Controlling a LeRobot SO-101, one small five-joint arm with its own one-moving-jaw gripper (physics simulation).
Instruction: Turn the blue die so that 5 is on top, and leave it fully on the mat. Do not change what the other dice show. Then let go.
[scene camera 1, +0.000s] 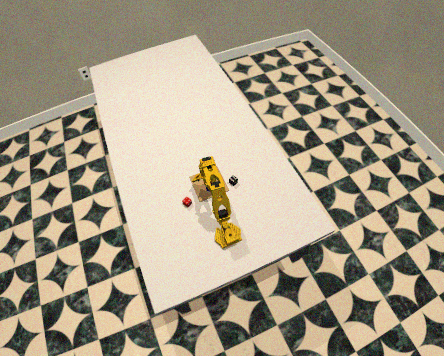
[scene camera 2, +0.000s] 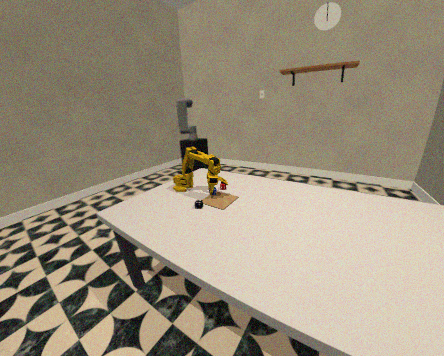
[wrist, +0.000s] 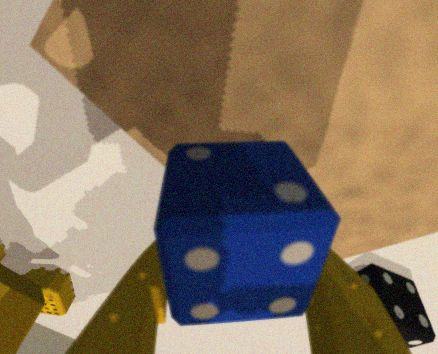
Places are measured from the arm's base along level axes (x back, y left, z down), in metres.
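Pixels of known places: hand, its tool point: (scene camera 2: 209, 189) (wrist: 176, 252); arm's base, origin of its link: (scene camera 1: 226, 231) (scene camera 2: 186, 188) (wrist: 20, 260).
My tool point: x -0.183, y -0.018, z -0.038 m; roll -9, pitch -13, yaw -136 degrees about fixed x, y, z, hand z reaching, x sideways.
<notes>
Ahead of a thing's pixels: the offset from my tool point to its top centre. Level surfaces: height alone.
The blue die {dx -0.020, dy -0.001, dz -0.018 m} (scene camera 2: 214, 191) (wrist: 245, 235) is held between the two jaws of my gripper (scene camera 2: 213, 193) (wrist: 237, 280), which press on its two sides. In the wrist view its lower, brighter face shows four pips and the darker face above it in the picture shows two. The die is near the edge of the tan mat {dx -0.060, dy -0.007, dz +0.034 m} (scene camera 1: 201, 193) (scene camera 2: 225, 201) (wrist: 395, 165); its exact height is hard to tell. In scene camera 1 the arm hides the die and the jaw tips.
A black die {dx -0.019, dy -0.110, dz +0.008 m} (scene camera 1: 233, 180) (scene camera 2: 199, 204) (wrist: 400, 306) lies on the white table {dz +0.038 m} (scene camera 1: 165, 125) (scene camera 2: 300, 240) beside the mat. A red die {dx -0.006, dy +0.115, dz +0.008 m} (scene camera 1: 187, 201) (scene camera 2: 223, 186) lies on the table on the mat's other side. Part of the yellow arm shows at the wrist view's lower left.
</notes>
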